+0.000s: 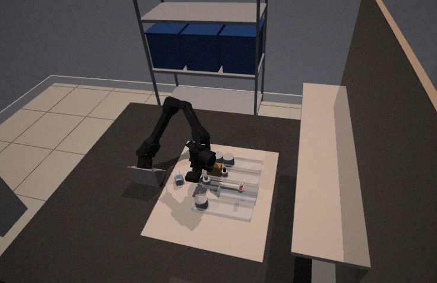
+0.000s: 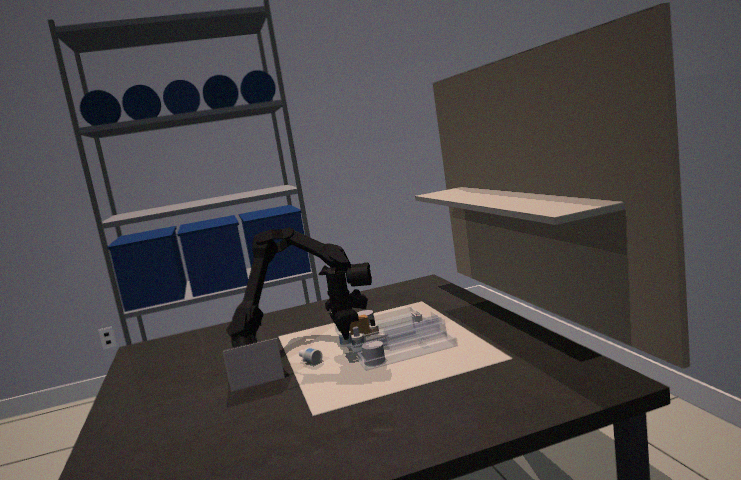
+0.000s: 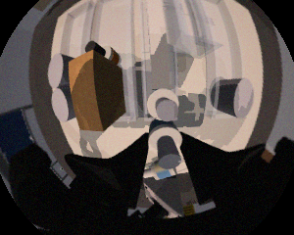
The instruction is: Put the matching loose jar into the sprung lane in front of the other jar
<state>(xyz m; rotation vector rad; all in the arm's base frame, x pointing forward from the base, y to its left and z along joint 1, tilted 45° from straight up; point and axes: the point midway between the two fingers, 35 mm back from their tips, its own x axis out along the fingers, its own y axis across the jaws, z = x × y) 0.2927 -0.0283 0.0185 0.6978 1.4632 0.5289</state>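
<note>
Now: gripper tip 7 cm to the right of the box, 6 cm short of it and 1 cm above it. The rest, counted from my gripper tip: pusher plate 14 cm ahead, 4 cm to the right; red mark 22 cm ahead, 5 cm to the right, 2 cm above; sprung lane 18 cm ahead, 4 cm to the right, 3 cm below.
</note>
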